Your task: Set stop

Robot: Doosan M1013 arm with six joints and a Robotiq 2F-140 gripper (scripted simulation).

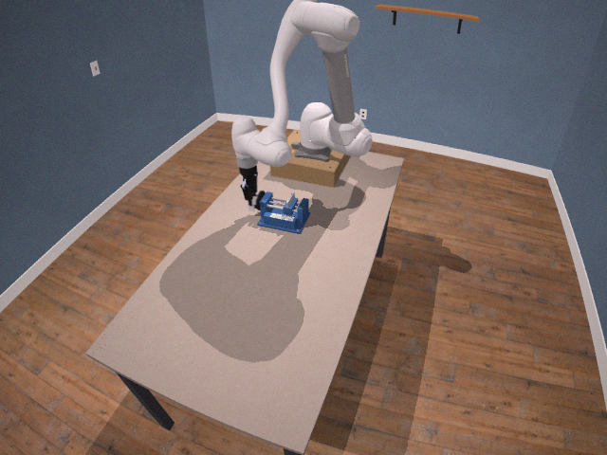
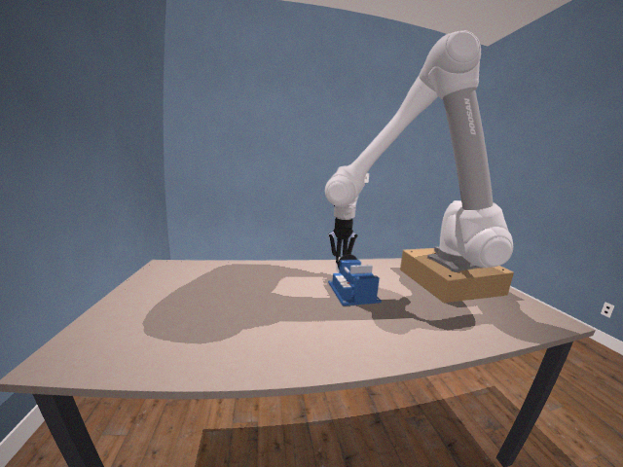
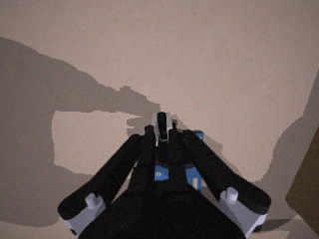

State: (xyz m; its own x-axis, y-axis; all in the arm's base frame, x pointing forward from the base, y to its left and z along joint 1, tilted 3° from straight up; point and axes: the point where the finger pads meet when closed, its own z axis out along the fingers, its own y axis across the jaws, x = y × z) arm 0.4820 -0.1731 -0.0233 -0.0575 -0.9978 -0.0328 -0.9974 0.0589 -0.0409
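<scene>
The black handwheel lies 20 mm to the left of my hand and 10 mm below it. From my hand the other things lie so: grey stop block (180 mm to the left, 20 mm above).
</scene>
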